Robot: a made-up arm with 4 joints.
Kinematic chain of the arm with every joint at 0, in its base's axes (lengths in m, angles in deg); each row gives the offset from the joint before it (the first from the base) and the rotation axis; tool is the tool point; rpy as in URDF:
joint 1: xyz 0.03 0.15 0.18 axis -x
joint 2: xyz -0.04 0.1 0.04 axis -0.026 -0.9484 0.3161
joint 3: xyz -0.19 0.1 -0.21 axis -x
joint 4: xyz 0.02 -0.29 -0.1 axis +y
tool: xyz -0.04 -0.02 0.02 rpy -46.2 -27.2 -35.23
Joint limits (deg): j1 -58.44..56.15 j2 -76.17..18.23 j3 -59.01..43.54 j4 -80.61..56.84
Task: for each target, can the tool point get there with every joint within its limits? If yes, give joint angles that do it. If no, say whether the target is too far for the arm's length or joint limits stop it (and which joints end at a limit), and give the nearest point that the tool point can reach.
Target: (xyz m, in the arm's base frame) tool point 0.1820 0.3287 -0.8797
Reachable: no: too far | nearest point -0.0398 0.2429 -0.3710 | short by 0.562 m
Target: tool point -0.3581 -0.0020 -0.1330
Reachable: yes | joints 33.35 -18.34 -39.82 0.16
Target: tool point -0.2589 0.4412 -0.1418
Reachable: yes | joints -35.55 -4.71 -46.10 -0.19
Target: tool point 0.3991 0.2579 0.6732
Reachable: no: joint limits stop it (at a limit: joint 2, joint 3) | nearest point -0.1410 0.1990 0.4041 | short by 0.606 m
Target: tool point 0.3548 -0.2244 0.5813
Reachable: no: joint limits stop it (at a limit: joint 2, joint 3) | nearest point -0.1434 -0.0093 0.3508 | short by 0.590 m
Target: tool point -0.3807 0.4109 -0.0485
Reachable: yes | joints -40.38 -21.07 -34.38 -54.35
